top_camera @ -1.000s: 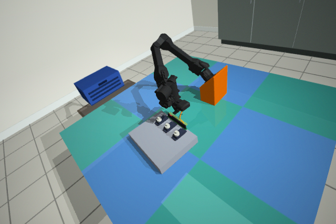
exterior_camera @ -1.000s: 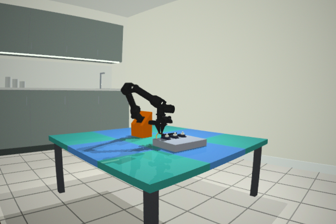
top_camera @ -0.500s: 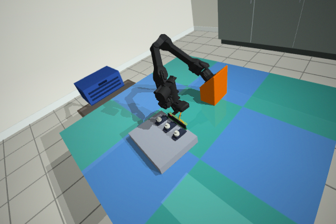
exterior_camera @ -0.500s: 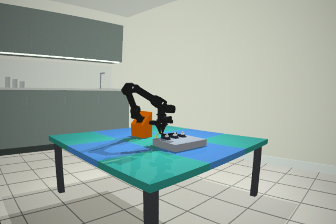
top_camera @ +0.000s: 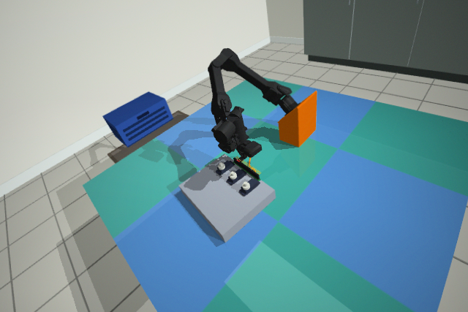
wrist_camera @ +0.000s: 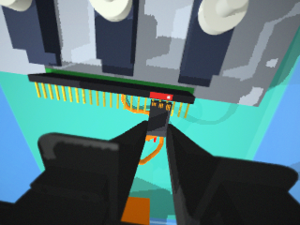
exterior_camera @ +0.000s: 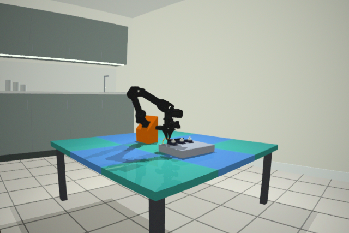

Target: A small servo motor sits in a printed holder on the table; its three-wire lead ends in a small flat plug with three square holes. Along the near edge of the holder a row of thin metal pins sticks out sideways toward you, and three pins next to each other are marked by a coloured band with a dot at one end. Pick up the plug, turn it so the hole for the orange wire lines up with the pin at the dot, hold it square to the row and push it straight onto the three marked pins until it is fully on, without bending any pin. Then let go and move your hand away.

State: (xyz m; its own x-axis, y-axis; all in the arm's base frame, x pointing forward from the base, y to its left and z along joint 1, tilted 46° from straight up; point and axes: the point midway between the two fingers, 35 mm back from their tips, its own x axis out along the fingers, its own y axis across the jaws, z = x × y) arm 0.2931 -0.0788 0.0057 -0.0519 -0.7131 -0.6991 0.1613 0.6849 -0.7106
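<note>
Now: gripper tip 30 mm short of the red band. Round my gripper tip: grey printed holder: 190 mm ahead, 10 mm to the left, 50 mm below.
</note>
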